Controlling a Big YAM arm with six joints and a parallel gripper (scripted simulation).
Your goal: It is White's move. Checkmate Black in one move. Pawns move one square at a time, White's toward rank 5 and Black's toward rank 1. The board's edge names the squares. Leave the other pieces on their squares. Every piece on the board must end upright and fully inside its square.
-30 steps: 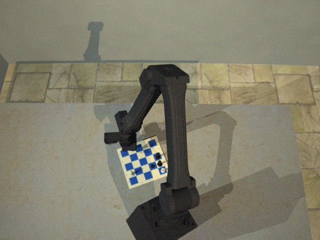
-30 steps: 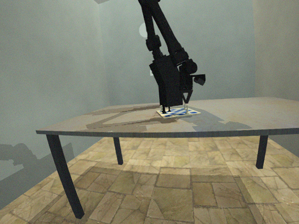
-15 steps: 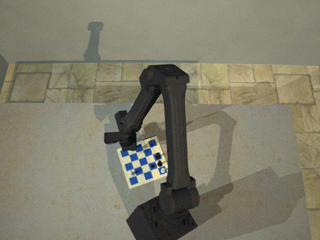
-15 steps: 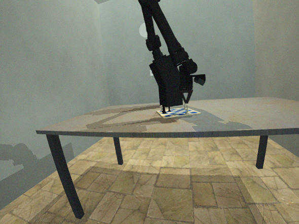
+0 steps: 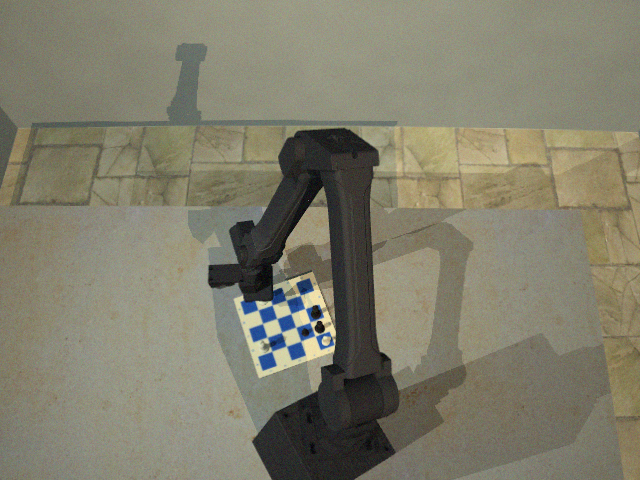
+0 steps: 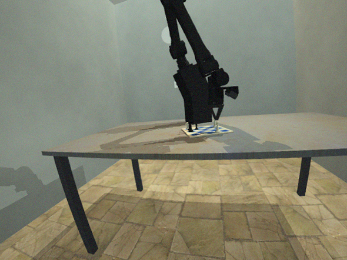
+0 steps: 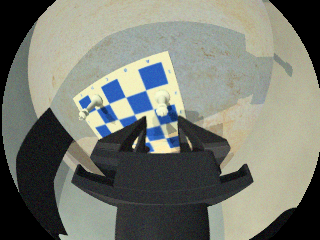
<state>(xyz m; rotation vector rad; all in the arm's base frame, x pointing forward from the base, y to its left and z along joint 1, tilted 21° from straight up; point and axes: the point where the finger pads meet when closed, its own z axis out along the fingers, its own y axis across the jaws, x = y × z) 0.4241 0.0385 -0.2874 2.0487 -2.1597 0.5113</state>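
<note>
The chessboard lies 70 mm behind my hand, 50 mm to the right of it and 70 mm below it.
</note>
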